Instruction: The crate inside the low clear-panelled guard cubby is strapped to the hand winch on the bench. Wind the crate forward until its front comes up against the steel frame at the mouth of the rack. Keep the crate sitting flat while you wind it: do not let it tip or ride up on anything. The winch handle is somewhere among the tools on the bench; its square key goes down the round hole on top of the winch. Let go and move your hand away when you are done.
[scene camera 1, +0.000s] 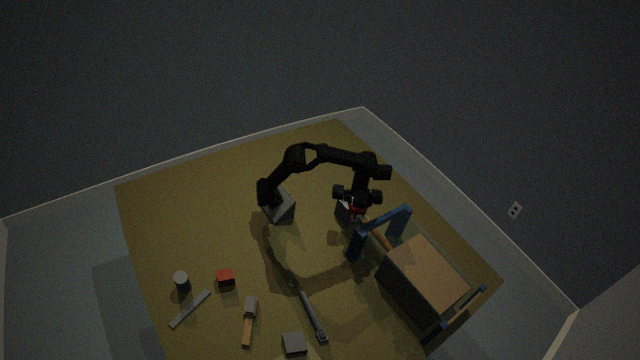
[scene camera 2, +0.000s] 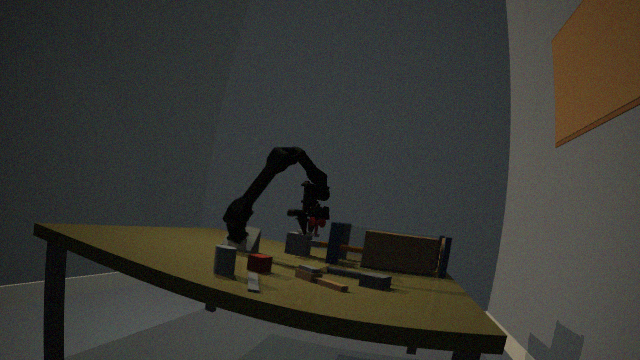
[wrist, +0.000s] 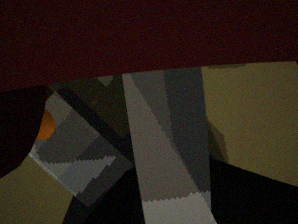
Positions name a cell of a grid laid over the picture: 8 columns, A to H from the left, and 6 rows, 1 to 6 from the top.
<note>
In view: the gripper (scene camera 1: E4) and a grey crank handle (wrist: E4).
The gripper is seen too in scene camera 2 (scene camera 2: D4) and in the wrist view (wrist: E5).
</note>
